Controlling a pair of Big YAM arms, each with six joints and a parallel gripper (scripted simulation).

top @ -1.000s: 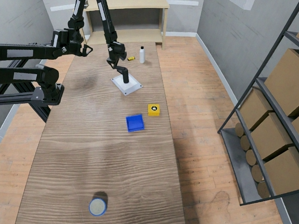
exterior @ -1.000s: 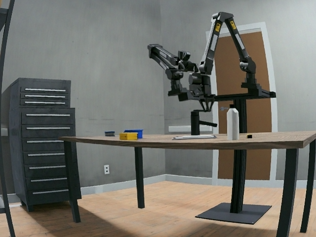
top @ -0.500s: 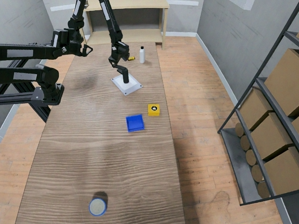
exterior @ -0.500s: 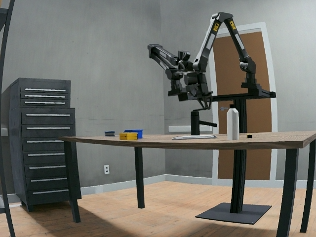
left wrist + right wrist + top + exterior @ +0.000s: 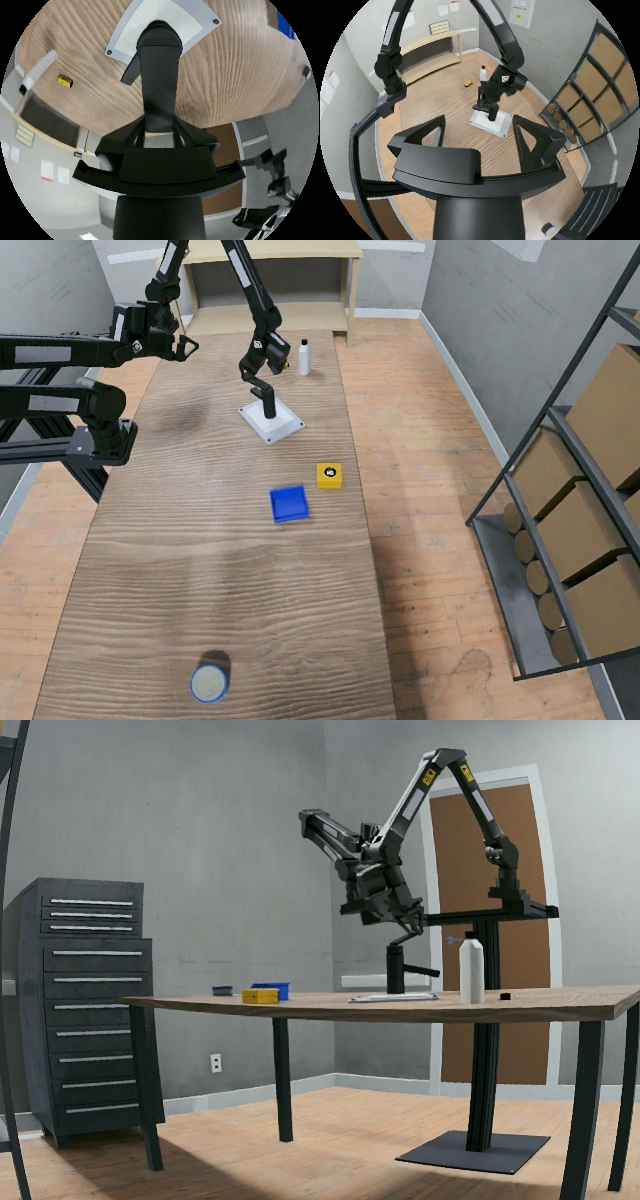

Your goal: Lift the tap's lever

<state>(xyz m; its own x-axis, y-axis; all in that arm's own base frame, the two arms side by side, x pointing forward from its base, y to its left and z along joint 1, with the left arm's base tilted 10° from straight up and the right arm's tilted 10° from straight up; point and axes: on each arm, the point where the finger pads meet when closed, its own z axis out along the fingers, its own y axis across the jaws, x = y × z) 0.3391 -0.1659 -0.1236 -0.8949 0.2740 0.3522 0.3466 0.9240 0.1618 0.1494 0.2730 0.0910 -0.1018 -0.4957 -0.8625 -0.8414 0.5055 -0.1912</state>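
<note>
Now: left hand 30 mm short of the lever, 10 mm to the left of it and 10 mm above it. Round my left hand: pale base plate (70 mm ahead, 30 mm to the right, 180 mm below); white bottle (230 mm ahead, 280 mm to the left, 80 mm below); black tap (50 mm ahead, 10 mm to the right, 70 mm below).
</note>
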